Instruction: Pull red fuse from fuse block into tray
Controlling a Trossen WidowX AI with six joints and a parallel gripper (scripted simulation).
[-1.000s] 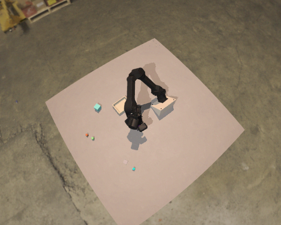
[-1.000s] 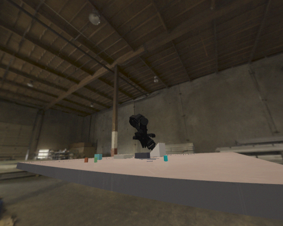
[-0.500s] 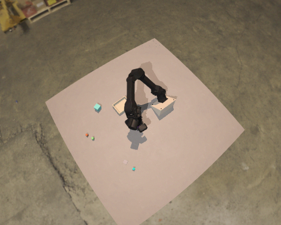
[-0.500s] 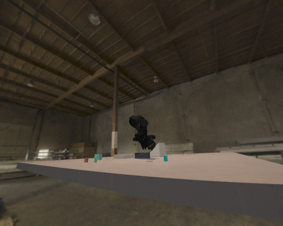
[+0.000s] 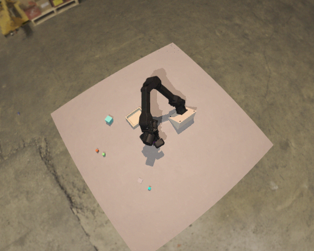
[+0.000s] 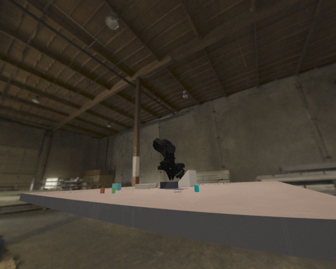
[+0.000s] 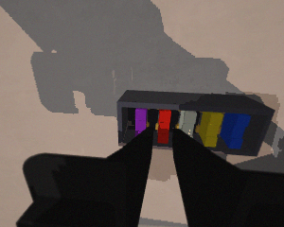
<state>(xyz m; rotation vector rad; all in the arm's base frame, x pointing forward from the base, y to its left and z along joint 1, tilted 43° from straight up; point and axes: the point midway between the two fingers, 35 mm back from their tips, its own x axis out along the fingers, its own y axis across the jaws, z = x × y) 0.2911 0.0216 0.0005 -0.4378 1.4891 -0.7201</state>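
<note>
Right now my gripper tip is 2 cm above the red fuse. Round my gripper tip: yellow fuse 1 cm behind, 4 cm to the right, 2 cm below; purple fuse 2 cm to the left, 2 cm below; blue fuse 1 cm behind, 6 cm to the right, 2 cm below.
</note>
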